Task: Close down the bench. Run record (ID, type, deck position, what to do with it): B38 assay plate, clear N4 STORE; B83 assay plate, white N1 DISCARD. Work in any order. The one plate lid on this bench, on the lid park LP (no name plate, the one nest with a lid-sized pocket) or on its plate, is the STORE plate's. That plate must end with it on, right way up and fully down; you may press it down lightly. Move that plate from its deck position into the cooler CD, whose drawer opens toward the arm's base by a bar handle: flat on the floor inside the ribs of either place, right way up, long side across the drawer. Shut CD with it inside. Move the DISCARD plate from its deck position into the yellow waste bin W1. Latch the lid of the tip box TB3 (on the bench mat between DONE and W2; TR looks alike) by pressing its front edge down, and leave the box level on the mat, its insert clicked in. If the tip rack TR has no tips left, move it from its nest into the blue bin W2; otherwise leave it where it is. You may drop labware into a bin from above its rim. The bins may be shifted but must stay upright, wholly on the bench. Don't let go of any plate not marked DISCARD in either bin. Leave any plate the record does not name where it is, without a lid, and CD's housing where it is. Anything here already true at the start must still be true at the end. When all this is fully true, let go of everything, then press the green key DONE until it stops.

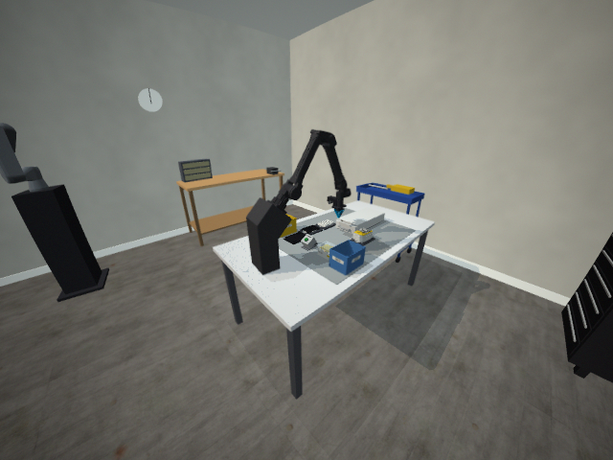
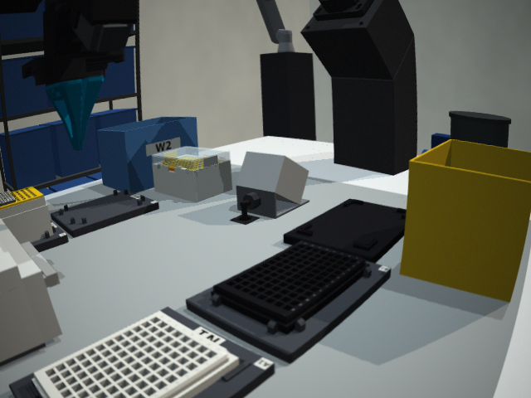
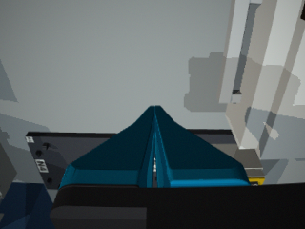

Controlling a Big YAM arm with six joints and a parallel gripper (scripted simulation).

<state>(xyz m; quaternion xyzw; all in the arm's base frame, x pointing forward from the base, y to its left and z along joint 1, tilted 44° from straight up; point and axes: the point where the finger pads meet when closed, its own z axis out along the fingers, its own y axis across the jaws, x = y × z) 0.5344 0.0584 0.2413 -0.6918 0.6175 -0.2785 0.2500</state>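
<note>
The white plate is 20 cm to the left of my hand, 13 cm below it and 5 cm ahead of it. Also, from my hand: tip rack TR: 18 cm to the right, 10 cm below, 9 cm ahead; clear plate lid: 17 cm ahead, 12 cm below, 2 cm to the left; clear plate: 17 cm ahead, 13 cm below, 2 cm to the left.
</note>
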